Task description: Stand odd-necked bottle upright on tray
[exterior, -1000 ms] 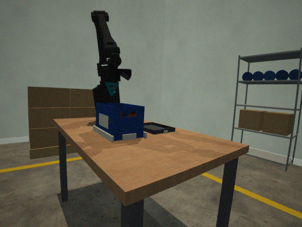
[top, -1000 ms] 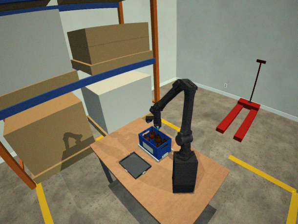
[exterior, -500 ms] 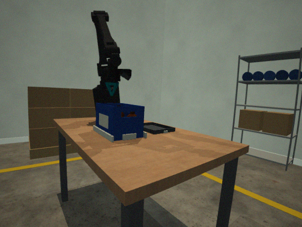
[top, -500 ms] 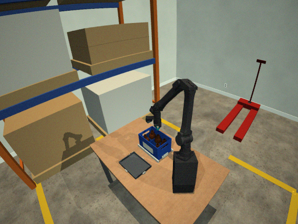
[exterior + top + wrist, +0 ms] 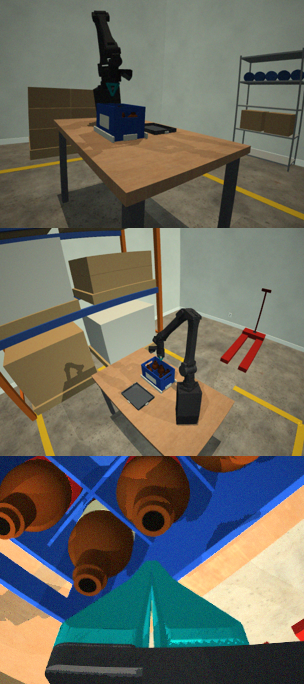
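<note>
My gripper is now 10 mm short of the crate, 40 mm to the right of it and 150 mm above it. From my hand the other things lie so: bottle: 100 mm ahead, 80 mm to the left, 150 mm below; dark tray: 20 mm ahead, 320 mm to the left, 220 mm below.
</note>
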